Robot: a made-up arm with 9 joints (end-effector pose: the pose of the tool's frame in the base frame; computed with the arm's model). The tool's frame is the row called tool.
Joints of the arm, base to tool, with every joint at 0 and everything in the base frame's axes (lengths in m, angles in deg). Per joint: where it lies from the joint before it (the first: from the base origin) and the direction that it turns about. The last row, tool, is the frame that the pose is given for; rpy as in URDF.
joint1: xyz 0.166 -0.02 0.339 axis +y
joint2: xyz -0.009 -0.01 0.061 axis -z
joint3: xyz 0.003 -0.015 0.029 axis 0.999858 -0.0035 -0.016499
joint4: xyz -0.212 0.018 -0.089 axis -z
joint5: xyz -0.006 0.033 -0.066 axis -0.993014 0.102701 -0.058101
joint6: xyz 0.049 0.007 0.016 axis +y
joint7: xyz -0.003 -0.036 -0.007 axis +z
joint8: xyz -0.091 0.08 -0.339 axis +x
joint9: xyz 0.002 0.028 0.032 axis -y
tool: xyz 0.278 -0.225 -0.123 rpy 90 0 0
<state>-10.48 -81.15 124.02 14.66 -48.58 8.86 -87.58 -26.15 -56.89</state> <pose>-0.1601 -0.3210 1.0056 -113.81 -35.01 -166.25</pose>
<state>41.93 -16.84 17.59 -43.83 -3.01 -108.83 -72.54 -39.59 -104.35</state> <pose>0.0320 0.5034 0.4437 -135.62 21.04 79.33</pose>
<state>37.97 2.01 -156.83 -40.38 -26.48 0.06 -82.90 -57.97 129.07</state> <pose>0.0566 -0.3646 0.4473 110.10 50.59 -145.21</pose>
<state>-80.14 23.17 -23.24 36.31 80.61 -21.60 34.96 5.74 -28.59</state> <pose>-0.0375 -0.4880 -0.1104 59.70 -4.88 -70.32</pose>
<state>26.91 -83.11 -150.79 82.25 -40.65 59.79 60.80 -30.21 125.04</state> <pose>0.2676 -0.3995 0.5164 7.93 -4.42 -134.87</pose>
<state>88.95 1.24 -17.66 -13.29 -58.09 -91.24 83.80 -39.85 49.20</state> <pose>0.2027 0.1072 0.4634 35.44 -48.96 81.30</pose>
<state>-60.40 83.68 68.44 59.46 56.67 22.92 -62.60 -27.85 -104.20</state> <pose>0.1326 0.5082 0.8361 -89.69 -32.56 101.00</pose>
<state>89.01 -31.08 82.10 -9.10 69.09 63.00 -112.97 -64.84 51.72</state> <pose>0.1408 -0.2040 0.4847 -160.97 57.84 -135.30</pose>
